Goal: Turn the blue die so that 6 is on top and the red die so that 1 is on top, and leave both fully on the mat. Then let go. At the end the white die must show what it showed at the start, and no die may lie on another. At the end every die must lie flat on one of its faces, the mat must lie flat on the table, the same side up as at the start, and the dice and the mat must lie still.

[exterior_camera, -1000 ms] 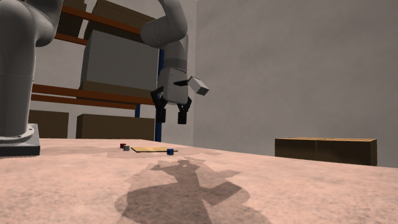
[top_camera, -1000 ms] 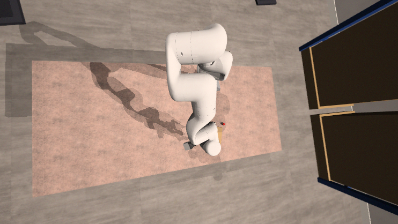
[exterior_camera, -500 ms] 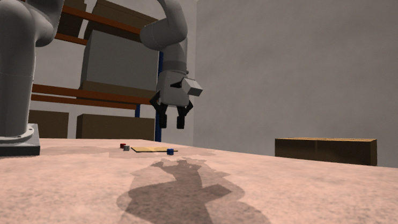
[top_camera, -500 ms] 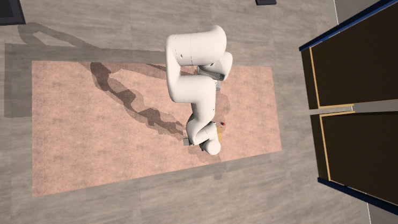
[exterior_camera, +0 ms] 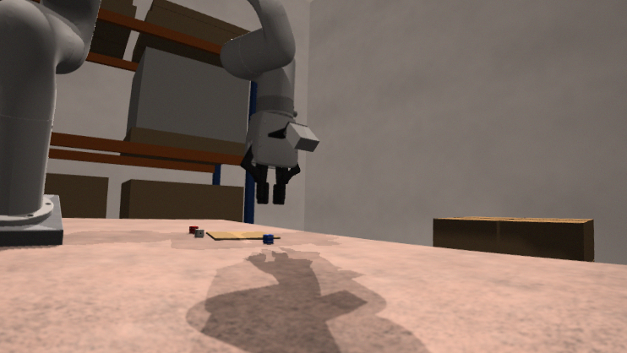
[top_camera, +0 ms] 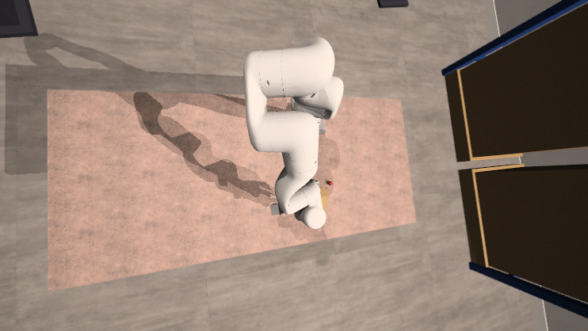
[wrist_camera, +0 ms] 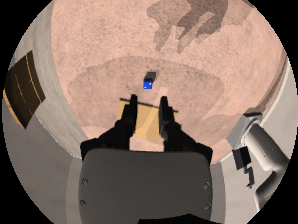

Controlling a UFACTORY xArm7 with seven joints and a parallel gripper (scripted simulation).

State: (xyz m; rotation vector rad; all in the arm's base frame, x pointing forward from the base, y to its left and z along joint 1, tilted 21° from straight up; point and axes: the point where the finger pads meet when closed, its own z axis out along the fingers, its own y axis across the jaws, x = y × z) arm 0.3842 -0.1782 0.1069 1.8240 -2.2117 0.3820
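Now: the blue die 9 cm below my hand and 1 cm to the left of it. Also, from my hand: tan mat (13 cm to the left, 9 cm below, 4 cm ahead); then red die (24 cm to the left, 9 cm below, 2 cm behind); then white die (17 cm to the left, 9 cm below, 5 cm behind).
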